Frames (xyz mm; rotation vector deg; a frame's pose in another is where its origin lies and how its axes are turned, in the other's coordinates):
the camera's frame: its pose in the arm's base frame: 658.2 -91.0 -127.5 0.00 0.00 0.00
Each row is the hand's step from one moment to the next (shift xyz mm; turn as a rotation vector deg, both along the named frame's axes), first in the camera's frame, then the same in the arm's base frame.
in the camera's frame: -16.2 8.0 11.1 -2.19 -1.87 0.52
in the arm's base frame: -16.2 8.0 11.1 -2.19 -1.87 0.52
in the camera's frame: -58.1 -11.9 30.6 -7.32 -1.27 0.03
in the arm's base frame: -58.1 -11.9 30.6 -7.32 -1.27 0.03
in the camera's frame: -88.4 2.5 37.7 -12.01 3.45 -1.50
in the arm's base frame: -88.4 2.5 37.7 -12.01 3.45 -1.50
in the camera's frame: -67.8 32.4 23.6 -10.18 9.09 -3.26
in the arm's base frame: -67.8 32.4 23.6 -10.18 9.09 -3.26
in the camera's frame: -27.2 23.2 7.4 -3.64 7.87 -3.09
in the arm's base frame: -27.2 23.2 7.4 -3.64 7.87 -3.09
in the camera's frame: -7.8 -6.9 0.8 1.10 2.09 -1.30
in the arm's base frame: -7.8 -6.9 0.8 1.10 2.09 -1.30
